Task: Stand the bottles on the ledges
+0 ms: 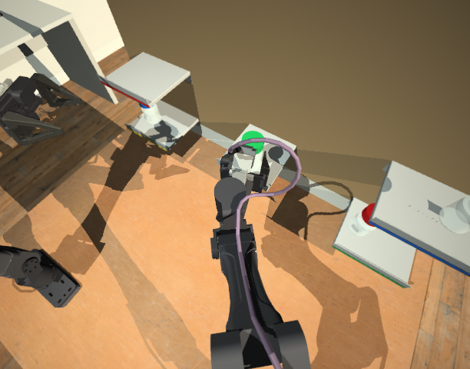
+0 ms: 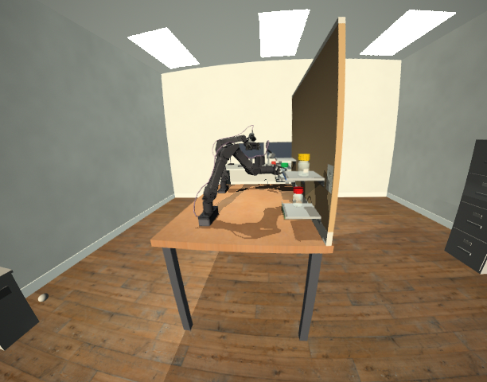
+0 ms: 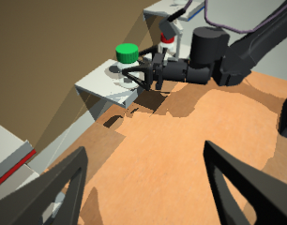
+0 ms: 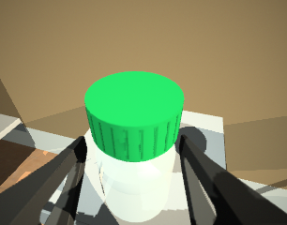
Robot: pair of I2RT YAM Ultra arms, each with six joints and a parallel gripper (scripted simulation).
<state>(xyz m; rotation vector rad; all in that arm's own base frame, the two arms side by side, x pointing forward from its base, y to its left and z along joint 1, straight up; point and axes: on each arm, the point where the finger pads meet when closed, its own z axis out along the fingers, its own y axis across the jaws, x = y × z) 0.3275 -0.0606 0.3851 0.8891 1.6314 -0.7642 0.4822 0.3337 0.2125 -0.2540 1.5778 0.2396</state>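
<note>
My right hand is 2 cm short of the red-capped bottle, 34 cm to the left of it and 11 cm above it. Also, from my right hand: green-capped bottle (1 cm below); then blue-capped bottle (8 cm ahead, 43 cm to the left, 11 cm below); then brown wall (15 cm ahead, 2 cm to the right, 20 cm above).
</note>
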